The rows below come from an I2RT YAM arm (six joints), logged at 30 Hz.
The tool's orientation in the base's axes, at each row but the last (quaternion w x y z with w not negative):
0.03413, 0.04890, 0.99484, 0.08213
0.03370, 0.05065, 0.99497, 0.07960
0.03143, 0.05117, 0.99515, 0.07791
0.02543, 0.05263, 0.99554, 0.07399
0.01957, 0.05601, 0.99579, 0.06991
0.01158, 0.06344, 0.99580, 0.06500
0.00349, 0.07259, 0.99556, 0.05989
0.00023, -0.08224, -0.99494, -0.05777
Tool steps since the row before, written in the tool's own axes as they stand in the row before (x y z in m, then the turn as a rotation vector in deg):
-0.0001, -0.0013, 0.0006, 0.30, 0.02, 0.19
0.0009, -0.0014, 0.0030, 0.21, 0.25, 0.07
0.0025, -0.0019, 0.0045, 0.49, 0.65, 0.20
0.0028, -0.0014, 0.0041, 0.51, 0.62, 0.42
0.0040, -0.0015, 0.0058, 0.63, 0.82, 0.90
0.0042, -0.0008, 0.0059, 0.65, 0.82, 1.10
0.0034, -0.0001, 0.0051, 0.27, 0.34, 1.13
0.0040, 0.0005, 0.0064, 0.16, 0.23, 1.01
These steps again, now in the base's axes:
0.0000, -0.0012, -0.0008, -0.28, 0.08, -0.20
-0.0008, -0.0008, -0.0032, -0.18, 0.28, -0.04
-0.0023, -0.0009, -0.0049, -0.41, 0.72, -0.12
-0.0027, -0.0005, -0.0044, -0.42, 0.73, -0.34
-0.0039, -0.0002, -0.0061, -0.49, 1.00, -0.79
-0.0041, 0.0005, -0.0060, -0.51, 1.03, -0.99
-0.0033, 0.0010, -0.0051, -0.20, 0.51, -1.08
-0.0038, 0.0019, -0.0063, -0.11, 0.37, -0.98

